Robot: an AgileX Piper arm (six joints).
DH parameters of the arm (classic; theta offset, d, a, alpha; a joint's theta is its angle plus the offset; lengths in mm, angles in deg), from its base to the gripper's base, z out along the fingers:
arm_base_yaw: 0 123 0 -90
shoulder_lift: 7.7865 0 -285 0
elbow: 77.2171 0 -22 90
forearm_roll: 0 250.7 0 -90
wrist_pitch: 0 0 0 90
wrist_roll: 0 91 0 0
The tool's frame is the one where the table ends.
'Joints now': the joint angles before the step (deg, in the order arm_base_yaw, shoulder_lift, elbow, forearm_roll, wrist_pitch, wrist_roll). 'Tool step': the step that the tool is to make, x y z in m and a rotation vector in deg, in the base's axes. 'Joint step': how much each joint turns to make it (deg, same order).
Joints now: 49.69 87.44 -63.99 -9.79 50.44 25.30
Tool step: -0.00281 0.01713 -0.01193 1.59 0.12 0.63
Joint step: 2.29 2.54 0.04 0.00 -3.48 2.41
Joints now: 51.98 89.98 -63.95 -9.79 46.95 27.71
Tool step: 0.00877 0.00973 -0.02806 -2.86 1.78 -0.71
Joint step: 0.00 5.20 0.00 -1.12 -1.67 1.55
